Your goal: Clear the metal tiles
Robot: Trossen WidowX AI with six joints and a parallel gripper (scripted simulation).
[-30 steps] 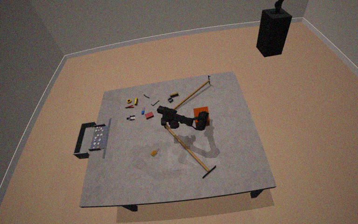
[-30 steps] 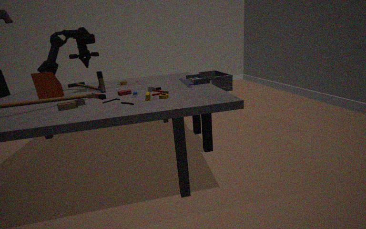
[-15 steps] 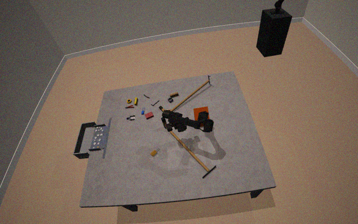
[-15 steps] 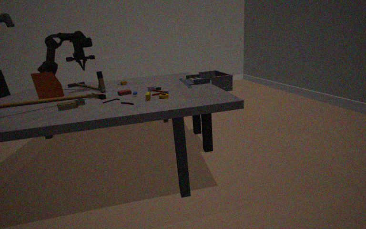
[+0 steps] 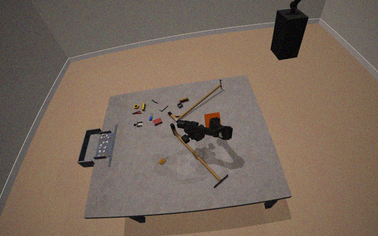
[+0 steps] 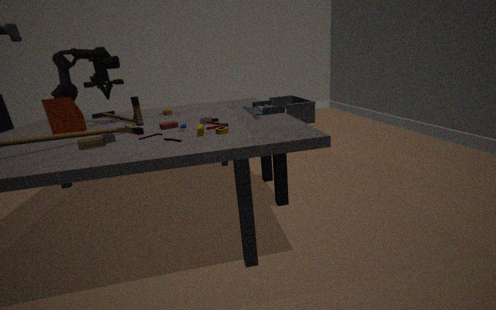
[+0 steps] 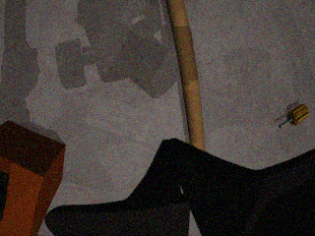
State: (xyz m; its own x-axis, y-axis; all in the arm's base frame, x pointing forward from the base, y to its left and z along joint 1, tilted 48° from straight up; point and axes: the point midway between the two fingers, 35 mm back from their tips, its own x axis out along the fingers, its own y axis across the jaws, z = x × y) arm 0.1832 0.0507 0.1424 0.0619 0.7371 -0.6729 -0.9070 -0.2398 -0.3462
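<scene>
Now: the long scraper 2 cm ahead of my gripper tip, 7 cm to the left of it and 7 cm below it. The rest, counted from my gripper tip: blue piece (37 cm ahead, 43 cm to the right, 13 cm below); yellow screwdriver (29 cm ahead, 6 cm to the left, 12 cm below); red block (31 cm ahead, 35 cm to the right, 12 cm below).
</scene>
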